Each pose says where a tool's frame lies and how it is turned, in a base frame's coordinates. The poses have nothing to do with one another.
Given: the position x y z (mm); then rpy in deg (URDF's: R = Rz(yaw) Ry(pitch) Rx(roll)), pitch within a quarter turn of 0, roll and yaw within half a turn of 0.
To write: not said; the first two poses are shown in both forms.
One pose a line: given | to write
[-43, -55, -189, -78.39, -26.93, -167.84] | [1.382, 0.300, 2.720, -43, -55, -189]
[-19, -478, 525, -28.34, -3.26, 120.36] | [0.312, -0.394, 2.149, -19, -478, 525]
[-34, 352, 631, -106.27, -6.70, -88.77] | [3.098, 1.289, 1.494, -34, 352, 631]
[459, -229, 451, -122.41, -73.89, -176.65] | [1.740, -0.483, 1.889, 459, -229, 451]
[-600, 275, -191, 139.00, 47.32, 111.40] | [2.645, 0.950, -2.010, -600, 275, -191]
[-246, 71, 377, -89.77, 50.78, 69.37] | [-1.564, -1.208, 0.893, -246, 71, 377]
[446, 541, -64, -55.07, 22.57, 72.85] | [-0.707, -0.802, 1.168, 446, 541, -64]
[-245, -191, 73, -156.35, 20.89, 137.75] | [2.599, -0.028, -2.335, -245, -191, 73]
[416, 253, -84, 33.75, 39.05, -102.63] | [0.543, -0.716, -1.798, 416, 253, -84]
